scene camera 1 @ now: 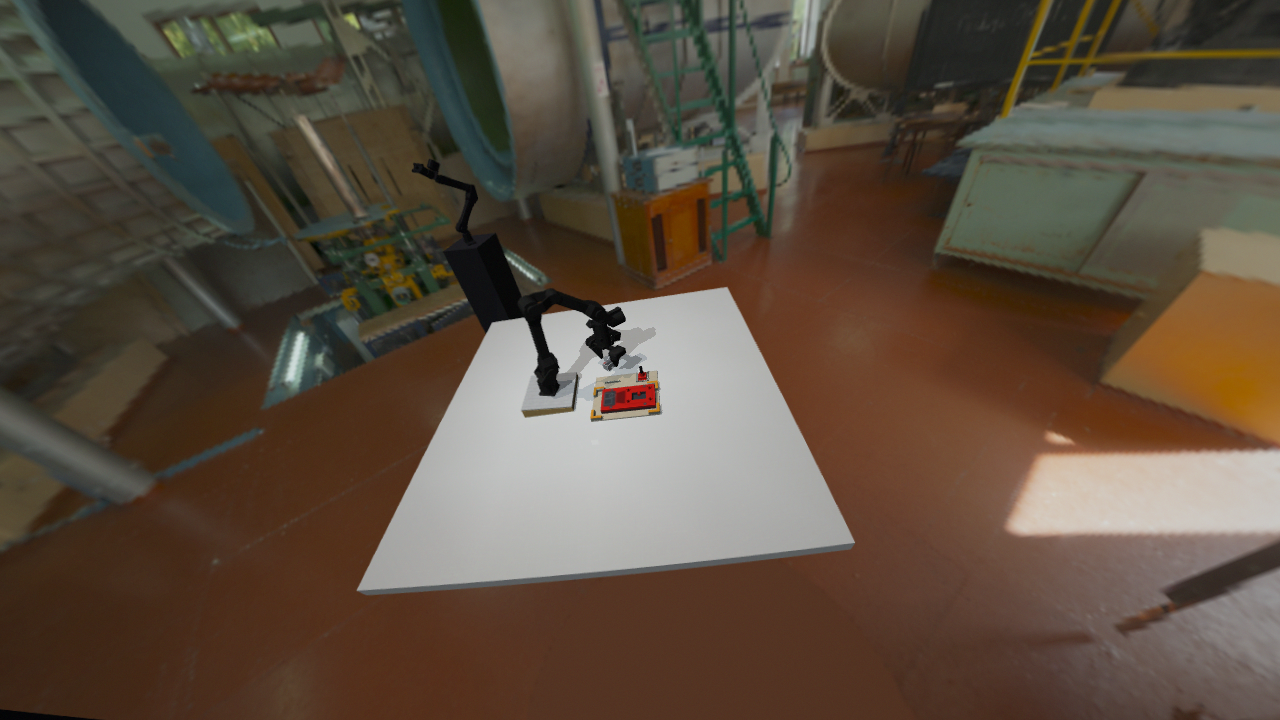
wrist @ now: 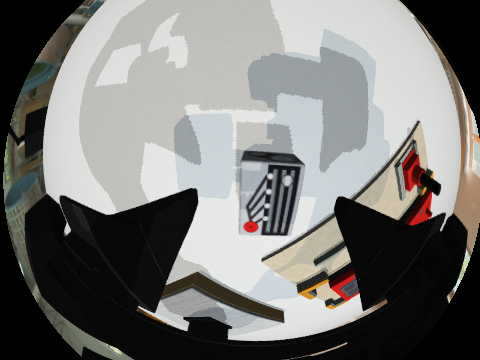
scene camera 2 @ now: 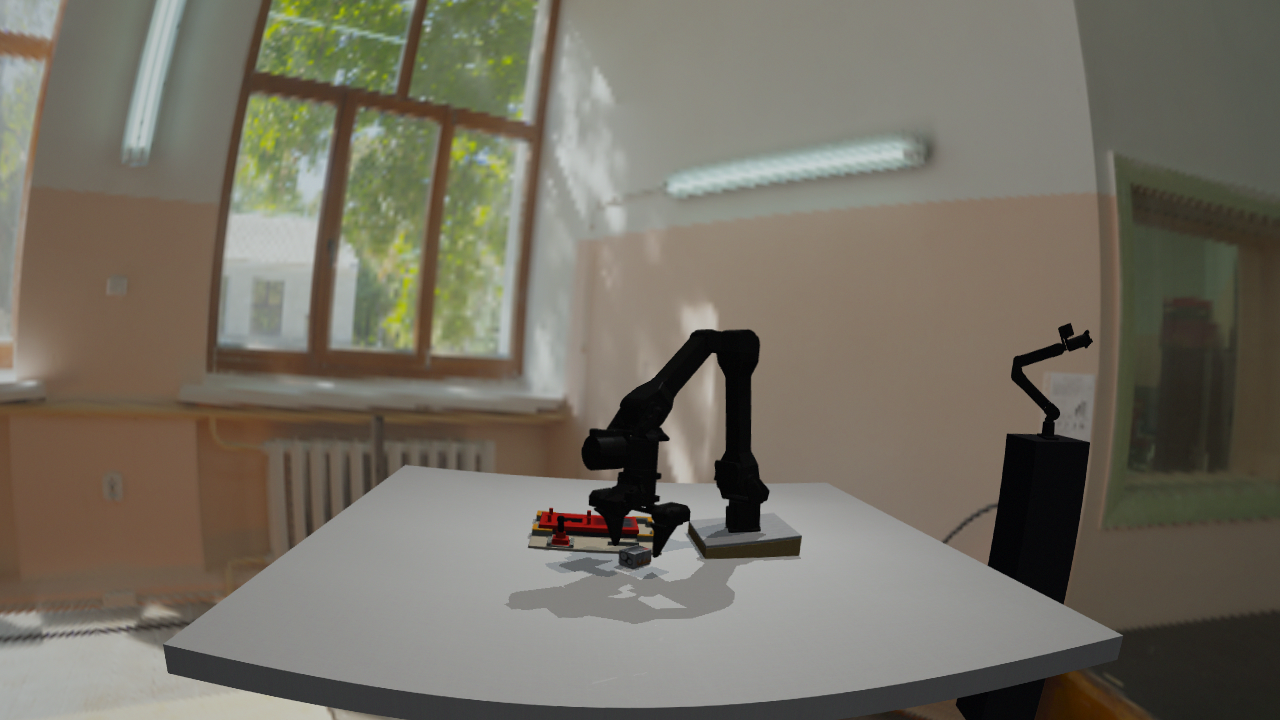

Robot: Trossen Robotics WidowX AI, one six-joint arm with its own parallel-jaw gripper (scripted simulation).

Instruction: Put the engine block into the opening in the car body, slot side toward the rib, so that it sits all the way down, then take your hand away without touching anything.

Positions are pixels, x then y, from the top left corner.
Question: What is my gripper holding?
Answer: Nothing.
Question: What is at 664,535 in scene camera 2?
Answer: My gripper.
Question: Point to a grey engine block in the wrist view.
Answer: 270,187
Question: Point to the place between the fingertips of my gripper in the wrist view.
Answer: At 270,200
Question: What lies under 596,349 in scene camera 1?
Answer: My gripper.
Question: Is my gripper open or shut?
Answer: Open.
